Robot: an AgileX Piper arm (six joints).
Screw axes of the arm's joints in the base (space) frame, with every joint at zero. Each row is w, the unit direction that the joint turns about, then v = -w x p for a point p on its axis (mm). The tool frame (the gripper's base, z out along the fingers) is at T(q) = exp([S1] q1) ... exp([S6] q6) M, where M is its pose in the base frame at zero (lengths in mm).
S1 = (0, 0, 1, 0.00, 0.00, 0.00)
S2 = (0, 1, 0, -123.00, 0.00, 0.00)
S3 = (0, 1, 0, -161.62, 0.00, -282.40)
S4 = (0.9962, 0, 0.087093, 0.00, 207.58, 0.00)
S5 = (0, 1, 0, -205.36, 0.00, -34.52)
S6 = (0.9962, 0, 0.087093, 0.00, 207.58, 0.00)
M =
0.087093 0 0.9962 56.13
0 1 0 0.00
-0.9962 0 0.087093 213.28
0 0 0 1
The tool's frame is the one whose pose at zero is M.
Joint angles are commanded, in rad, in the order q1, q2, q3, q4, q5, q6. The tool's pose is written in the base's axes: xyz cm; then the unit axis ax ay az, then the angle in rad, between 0 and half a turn. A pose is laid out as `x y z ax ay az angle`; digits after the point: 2 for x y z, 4 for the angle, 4 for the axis.
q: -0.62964, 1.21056, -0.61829, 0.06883, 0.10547, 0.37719
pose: 19.54 -14.15 24.66 0.5100 0.8590 -0.0442 2.1848
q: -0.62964, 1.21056, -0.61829, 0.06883, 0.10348, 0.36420
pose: 19.54 -14.16 24.68 0.5044 0.8622 -0.0478 2.1835
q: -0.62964, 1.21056, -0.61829, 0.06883, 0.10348, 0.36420
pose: 19.54 -14.16 24.68 0.5044 0.8622 -0.0478 2.1835
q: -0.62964, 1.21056, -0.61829, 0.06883, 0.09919, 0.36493
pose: 19.56 -14.17 24.71 0.5047 0.8619 -0.0480 2.1792
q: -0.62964, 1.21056, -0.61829, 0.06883, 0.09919, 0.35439
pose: 19.56 -14.17 24.71 0.5001 0.8645 -0.0507 2.1797
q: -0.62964, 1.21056, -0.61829, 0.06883, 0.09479, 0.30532
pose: 19.58 -14.19 24.74 0.4785 0.8758 -0.0640 2.1782
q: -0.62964, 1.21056, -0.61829, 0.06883, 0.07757, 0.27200
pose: 19.64 -14.25 24.87 0.4638 0.8828 -0.0747 2.1637
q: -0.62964, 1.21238, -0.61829, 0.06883, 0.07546, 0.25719
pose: 19.67 -14.27 24.85 0.4571 0.8859 -0.0787 2.1646
